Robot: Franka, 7 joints.
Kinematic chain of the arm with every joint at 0, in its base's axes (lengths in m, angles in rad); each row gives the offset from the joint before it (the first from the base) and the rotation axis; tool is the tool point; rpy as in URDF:
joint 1: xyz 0 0 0.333 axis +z
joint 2: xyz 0 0 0 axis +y
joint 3: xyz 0 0 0.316 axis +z
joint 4: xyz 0.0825 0 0 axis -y
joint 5: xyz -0.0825 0 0.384 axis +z
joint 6: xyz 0 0 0 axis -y
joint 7: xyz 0.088 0 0 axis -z
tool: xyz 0 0 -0.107 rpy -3.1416 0 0
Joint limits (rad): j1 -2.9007..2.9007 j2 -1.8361..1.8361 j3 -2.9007..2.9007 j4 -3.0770..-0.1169 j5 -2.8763..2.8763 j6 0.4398..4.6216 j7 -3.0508..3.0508
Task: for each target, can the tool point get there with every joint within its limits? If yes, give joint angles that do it. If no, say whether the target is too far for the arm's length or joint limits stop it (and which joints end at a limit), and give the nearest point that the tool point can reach.
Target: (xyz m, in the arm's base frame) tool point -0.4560 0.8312 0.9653
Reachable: no: too far | nearest point -0.3433 0.6257 0.8090 | short by 0.282 m
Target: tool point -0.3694 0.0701 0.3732
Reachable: yes | joints 0.7697 0.5806 2.4150 -2.8460 0.9899 3.4137 1.4272
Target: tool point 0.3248 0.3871 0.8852
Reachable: yes | joints 0.5651 -0.1842 0.2488 -1.4892 -0.4528 2.5658 -2.3691
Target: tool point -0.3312 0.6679 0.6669
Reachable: yes | joints 2.1373 0.7259 -0.3027 -0.5615 0.3084 1.8513 -2.2919
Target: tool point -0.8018 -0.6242 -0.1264
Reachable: no: too far | nearest point -0.6168 -0.4802 -0.0204 | short by 0.257 m
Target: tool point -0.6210 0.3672 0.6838
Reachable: yes | joints 2.1198 1.2339 2.2182 -0.7497 1.5627 3.3463 1.0721
